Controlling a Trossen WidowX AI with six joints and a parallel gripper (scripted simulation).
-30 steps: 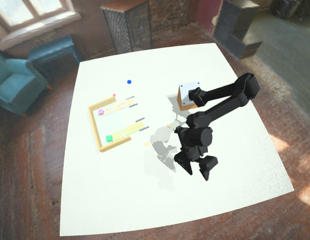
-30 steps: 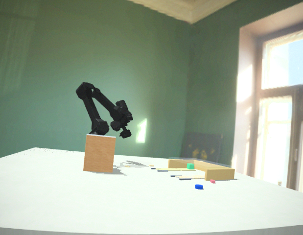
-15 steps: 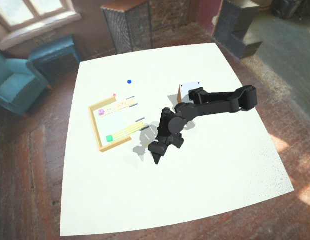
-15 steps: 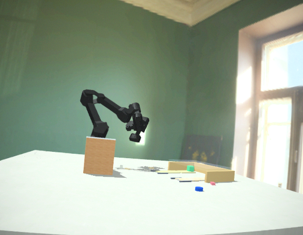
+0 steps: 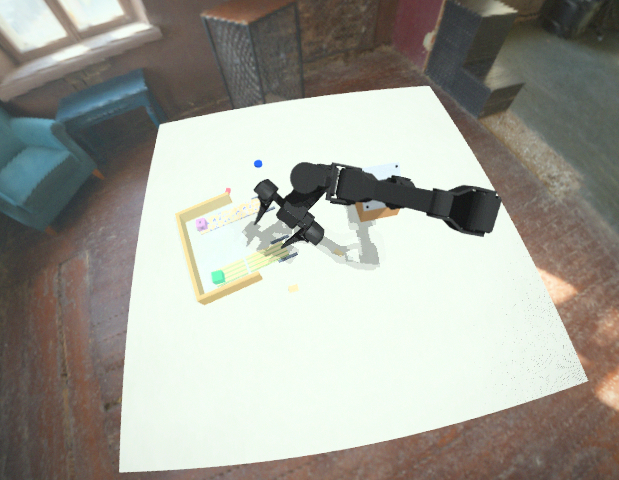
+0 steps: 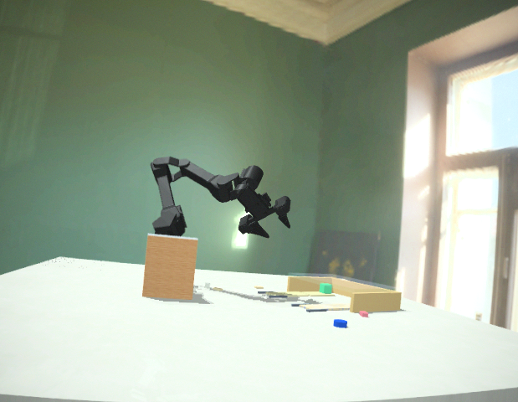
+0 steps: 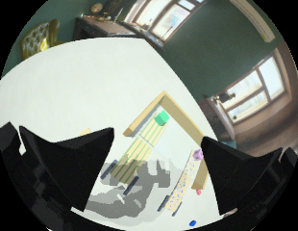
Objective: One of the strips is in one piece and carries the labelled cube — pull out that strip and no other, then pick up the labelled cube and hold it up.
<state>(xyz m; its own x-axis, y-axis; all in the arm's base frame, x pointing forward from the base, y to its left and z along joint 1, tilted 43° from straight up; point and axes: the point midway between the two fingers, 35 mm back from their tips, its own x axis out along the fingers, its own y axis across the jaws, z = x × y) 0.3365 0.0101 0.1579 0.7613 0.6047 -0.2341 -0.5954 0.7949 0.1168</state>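
Right now the red block is 32 cm to the right of my gripper tip, 19 cm below it and 14 cm ahead of it. The rest, counted from my gripper tip: striped strip 19 cm below, 4 cm to the right, 3 cm ahead; blue disc 42 cm to the right, 19 cm below, 2 cm ahead.
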